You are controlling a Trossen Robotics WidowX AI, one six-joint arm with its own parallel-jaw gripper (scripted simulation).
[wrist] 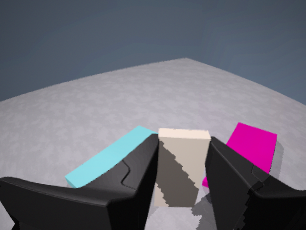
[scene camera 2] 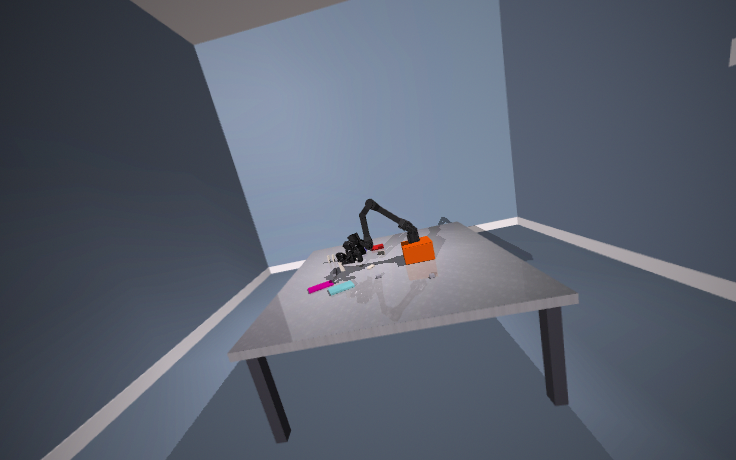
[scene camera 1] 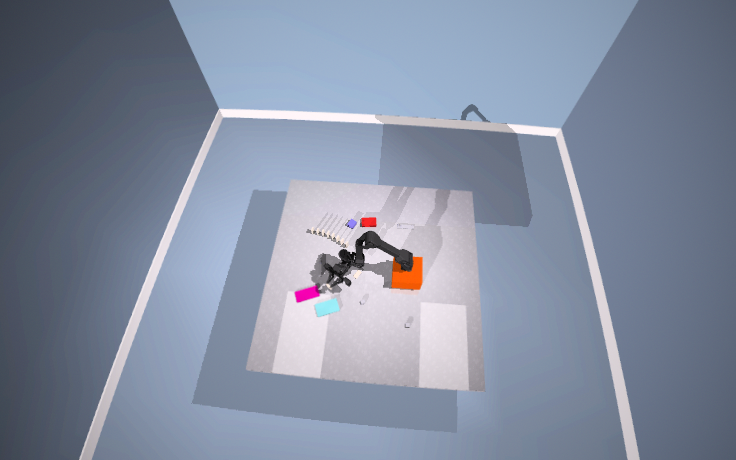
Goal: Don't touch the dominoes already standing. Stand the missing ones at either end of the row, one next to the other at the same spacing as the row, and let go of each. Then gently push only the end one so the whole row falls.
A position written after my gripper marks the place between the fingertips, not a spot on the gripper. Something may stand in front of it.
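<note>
My gripper (wrist: pixel 182 142) is visible, as is a cyan block (wrist: pixel 104 160).
</note>
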